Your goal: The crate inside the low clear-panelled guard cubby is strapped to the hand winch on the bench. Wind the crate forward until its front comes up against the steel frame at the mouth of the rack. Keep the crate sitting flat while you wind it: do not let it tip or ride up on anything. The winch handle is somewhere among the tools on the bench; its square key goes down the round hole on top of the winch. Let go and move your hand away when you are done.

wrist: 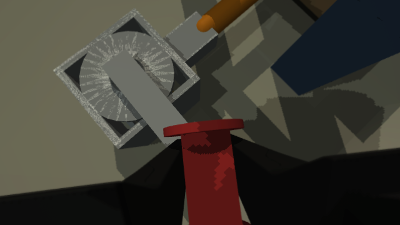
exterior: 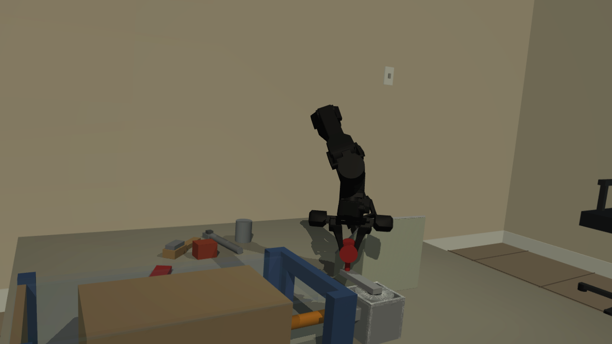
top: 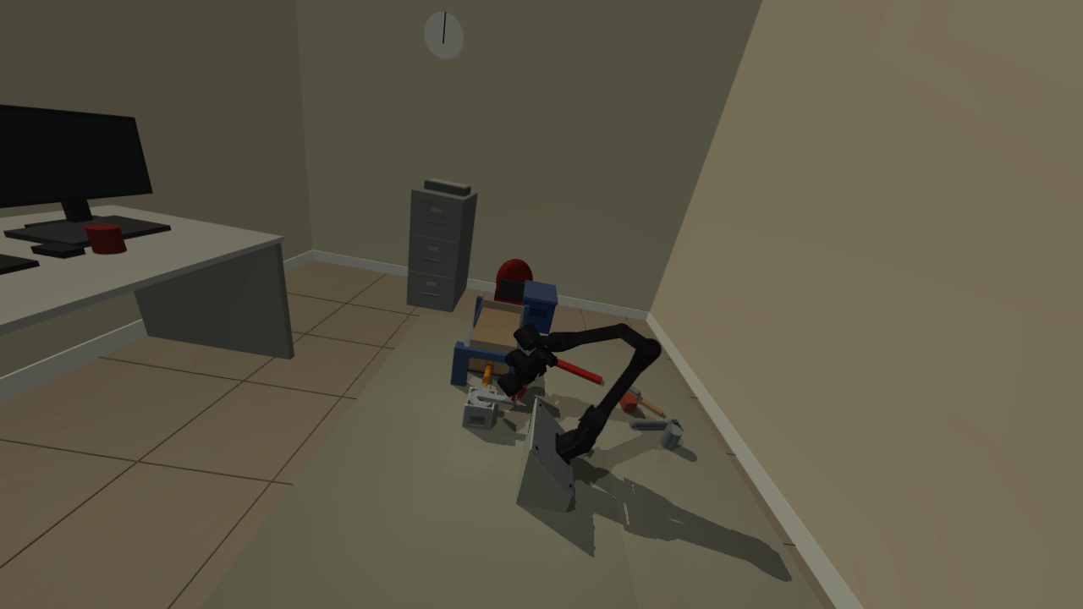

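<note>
Now: the winch handle 3 cm below my gripper tip, 2 cm to the left of it and 1 cm behind it. From my gripper tip the other things lie so: clear-panelled cubby 39 cm ahead, 10 cm to the left, 2 cm below; then grey winch 10 cm below, 8 cm to the left, 3 cm behind; then red knob 2 cm to the right, 1 cm behind.
</note>
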